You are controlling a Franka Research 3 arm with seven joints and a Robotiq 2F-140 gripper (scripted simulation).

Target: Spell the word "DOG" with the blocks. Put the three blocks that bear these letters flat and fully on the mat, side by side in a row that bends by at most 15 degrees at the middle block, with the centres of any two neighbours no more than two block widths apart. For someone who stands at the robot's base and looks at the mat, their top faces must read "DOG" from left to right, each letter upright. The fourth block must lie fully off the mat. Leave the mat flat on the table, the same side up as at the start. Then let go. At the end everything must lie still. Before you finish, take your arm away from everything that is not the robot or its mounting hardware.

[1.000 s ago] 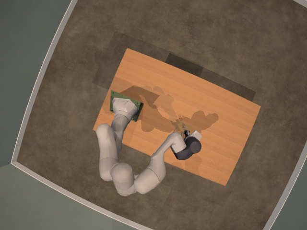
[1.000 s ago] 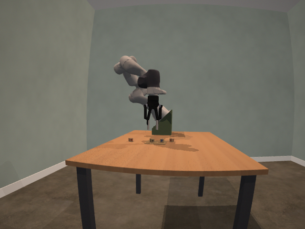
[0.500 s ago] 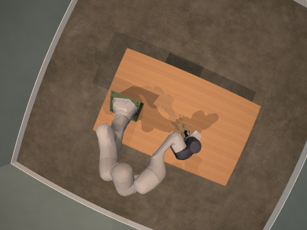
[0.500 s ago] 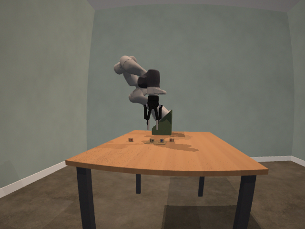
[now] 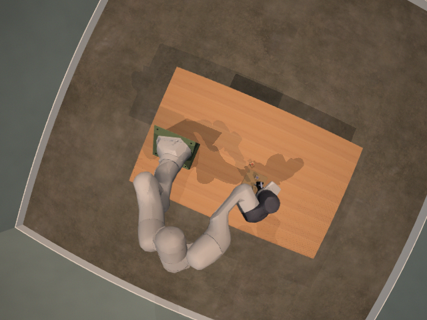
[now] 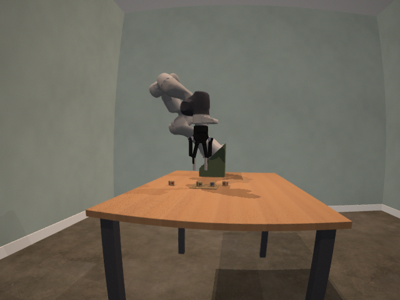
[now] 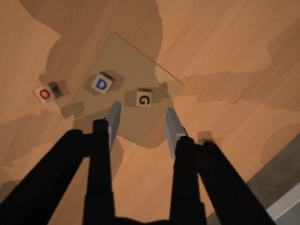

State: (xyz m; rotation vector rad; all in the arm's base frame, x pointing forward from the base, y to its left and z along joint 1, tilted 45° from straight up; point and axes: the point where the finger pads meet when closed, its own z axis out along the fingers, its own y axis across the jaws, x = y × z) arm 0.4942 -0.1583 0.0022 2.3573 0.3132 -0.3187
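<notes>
My hand is 10 cm above the G block. From my hand the other things lie so: mat (1 cm behind, 3 cm to the left, 12 cm below).
</notes>
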